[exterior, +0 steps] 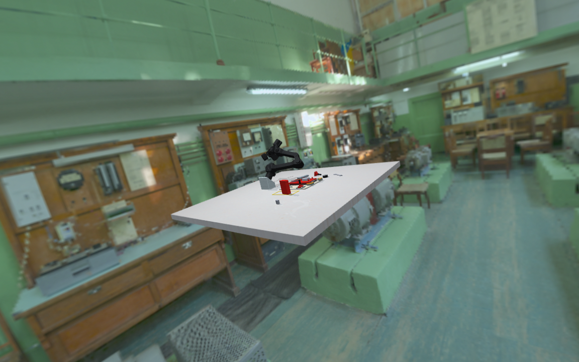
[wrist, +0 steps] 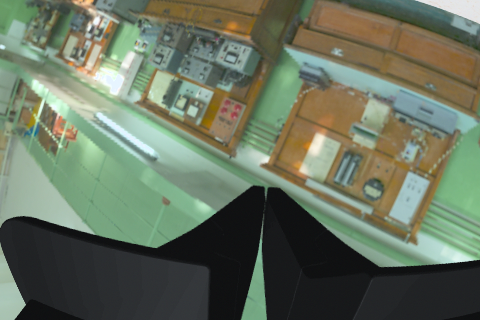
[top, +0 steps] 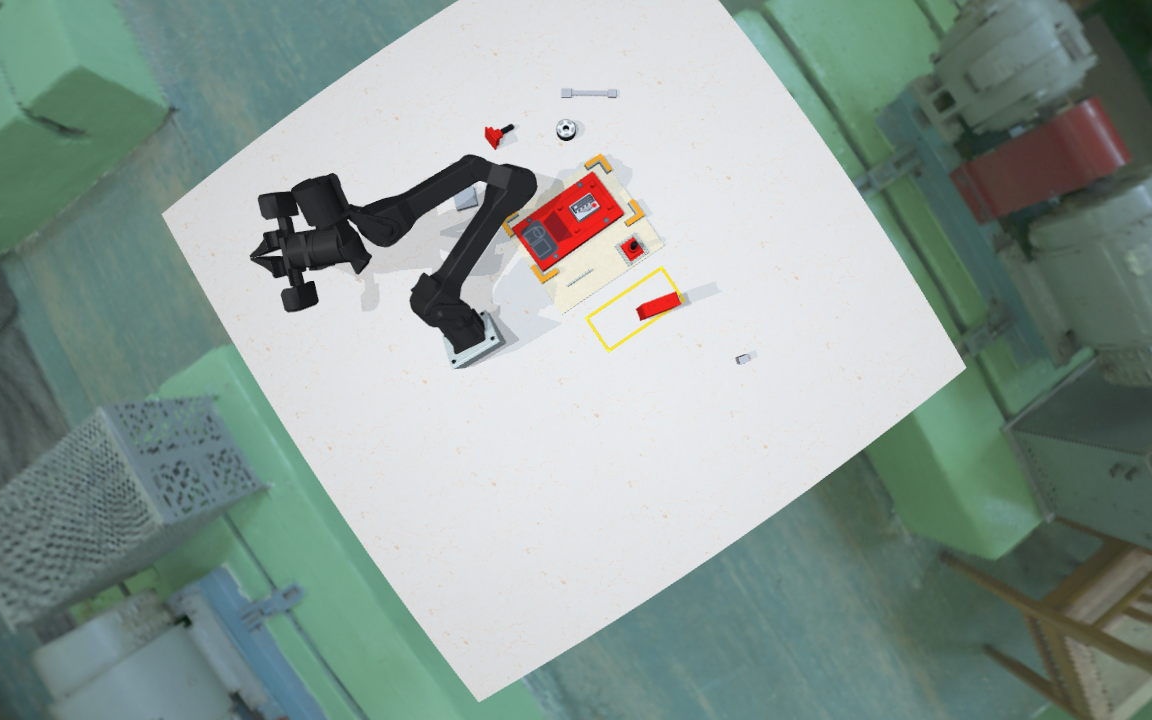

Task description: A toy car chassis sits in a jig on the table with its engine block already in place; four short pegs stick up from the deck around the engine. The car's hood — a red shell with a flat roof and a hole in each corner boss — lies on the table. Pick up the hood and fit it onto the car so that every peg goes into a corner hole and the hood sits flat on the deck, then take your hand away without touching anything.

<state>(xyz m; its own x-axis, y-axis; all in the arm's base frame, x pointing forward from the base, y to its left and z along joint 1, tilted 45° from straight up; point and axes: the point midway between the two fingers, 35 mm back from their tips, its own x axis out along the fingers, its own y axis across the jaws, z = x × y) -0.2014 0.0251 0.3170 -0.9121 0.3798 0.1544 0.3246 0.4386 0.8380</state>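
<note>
The red hood is 600 mm ahead of my gripper tip, 360 mm to the right of it and 190 mm below it. From my gripper tip the other things lie so: grey axle: 680 mm ahead, 240 mm below, 120 mm to the left; then wheel: 600 mm ahead, 230 mm below, 60 mm to the left.
</note>
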